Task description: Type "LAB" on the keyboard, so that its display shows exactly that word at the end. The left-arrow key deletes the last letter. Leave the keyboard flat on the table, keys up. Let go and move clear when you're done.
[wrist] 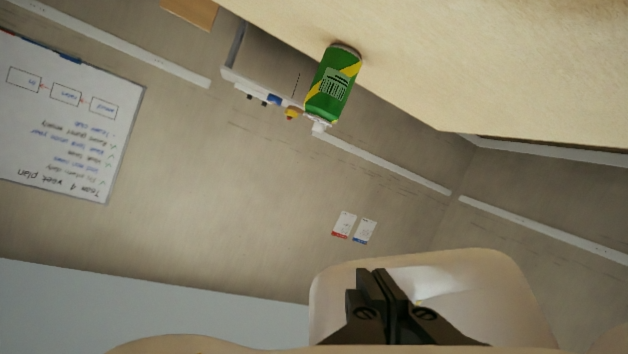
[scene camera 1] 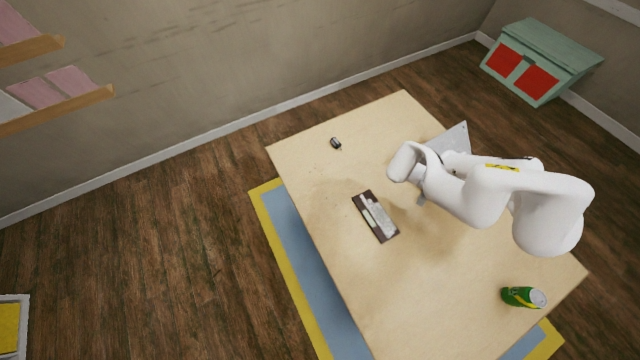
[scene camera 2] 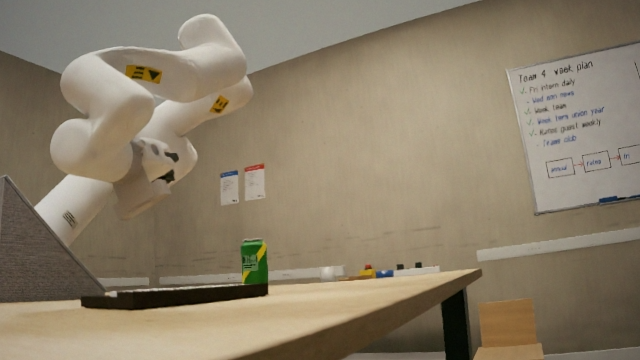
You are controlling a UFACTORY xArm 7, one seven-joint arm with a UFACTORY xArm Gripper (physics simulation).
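Observation:
The keyboard (scene camera 1: 382,218) (scene camera 2: 200,296) lies flat on the table (scene camera 1: 425,305) (scene camera 2: 350,312) (wrist: 500,65), keys up, with a dark case and pale grey keys. A pale greenish display strip (scene camera 1: 368,218) runs along one side of the keys; any letters on it are too small to read. The keyboard does not show in the wrist view. My gripper (wrist: 369,293) is shut, its black fingertips together with no object between them. In scene camera 2, the arm is folded high above the table, apart from the keyboard. In scene camera 1 the arm hides the fingers.
A green and yellow can (scene camera 1: 519,297) (scene camera 2: 255,262) (wrist: 334,82) stands upright on the table. A grey slanted panel (scene camera 1: 452,140) (scene camera 2: 40,255) stands beside the arm, near the keyboard. A small dark object (scene camera 1: 335,143) lies near the table's far end.

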